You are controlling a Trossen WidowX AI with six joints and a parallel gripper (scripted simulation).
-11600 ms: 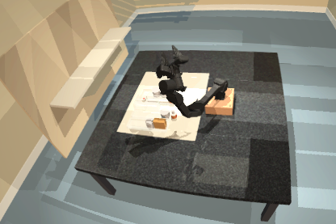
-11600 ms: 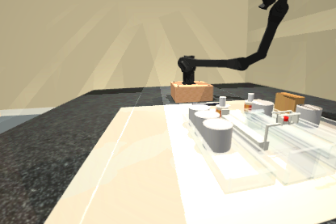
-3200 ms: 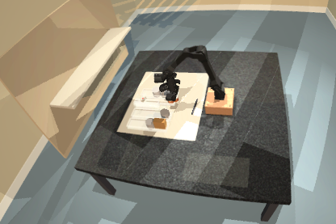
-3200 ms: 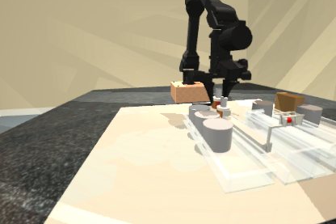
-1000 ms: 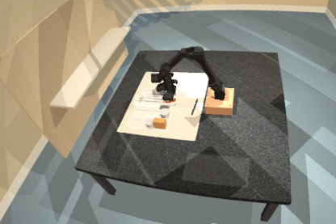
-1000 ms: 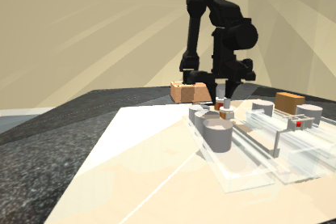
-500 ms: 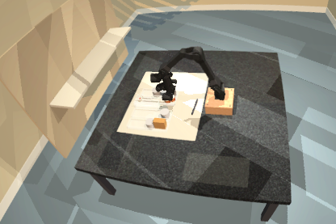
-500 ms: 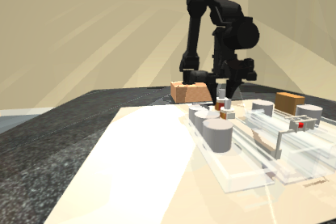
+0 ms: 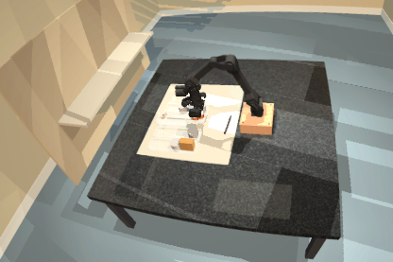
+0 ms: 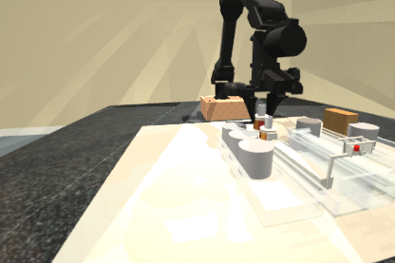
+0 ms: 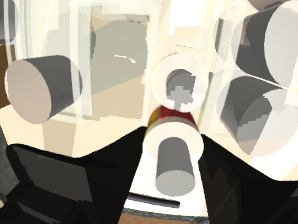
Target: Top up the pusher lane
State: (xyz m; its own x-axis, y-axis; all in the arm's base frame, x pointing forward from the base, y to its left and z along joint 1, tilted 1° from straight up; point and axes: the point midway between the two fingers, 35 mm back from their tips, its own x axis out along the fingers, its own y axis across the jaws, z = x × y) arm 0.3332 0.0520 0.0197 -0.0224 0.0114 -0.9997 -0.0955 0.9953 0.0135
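The cream mat lies 6 cm ahead of my gripper tip, 5 cm below it and 2 cm to the right of it. Round my gripper tip: box 22 cm to the left, 1 cm below; then red dot 22 cm ahead, 6 cm to the left, 2 cm above.
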